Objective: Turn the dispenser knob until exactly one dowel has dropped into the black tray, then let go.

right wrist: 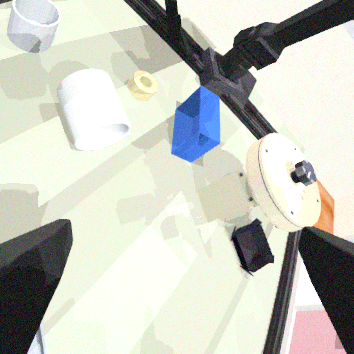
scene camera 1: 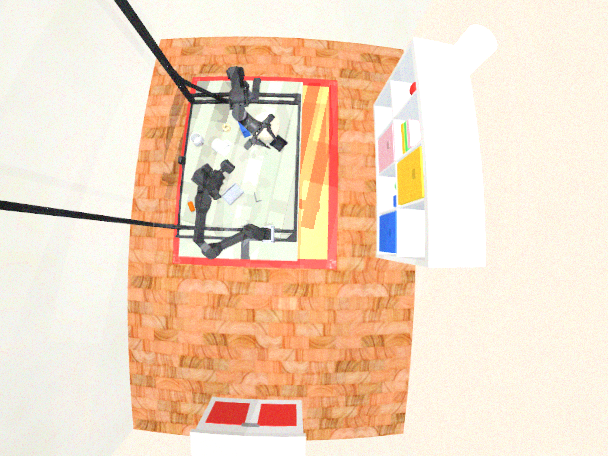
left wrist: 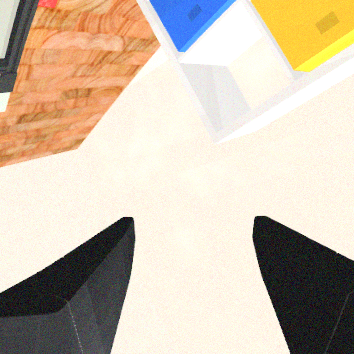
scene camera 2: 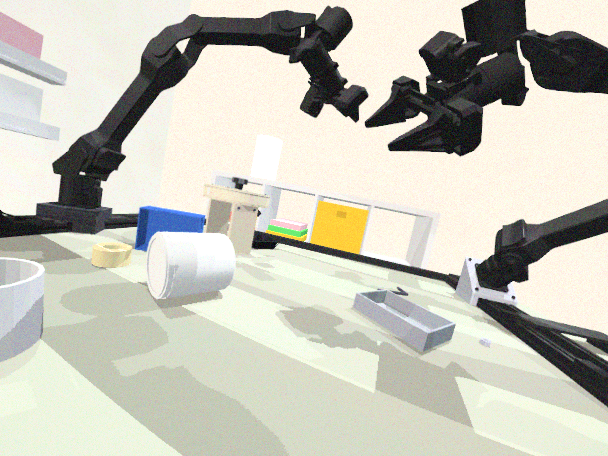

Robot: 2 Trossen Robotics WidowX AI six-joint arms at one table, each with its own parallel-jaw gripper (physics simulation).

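Observation:
The cream dispenser stands upright; its black knob is on its round top. The black tray lies at its foot. No dowel can be made out in its dark inside. My left gripper is partly open and empty, raised well above the table and apart from the knob; in scene camera 1 the left arm partly covers the dispenser's top. My right gripper is wide open and empty, high above the table.
A blue box stands near the dispenser. A white cylinder lies beside a yellow ring. A grey open box and an orange item lie near the right arm.

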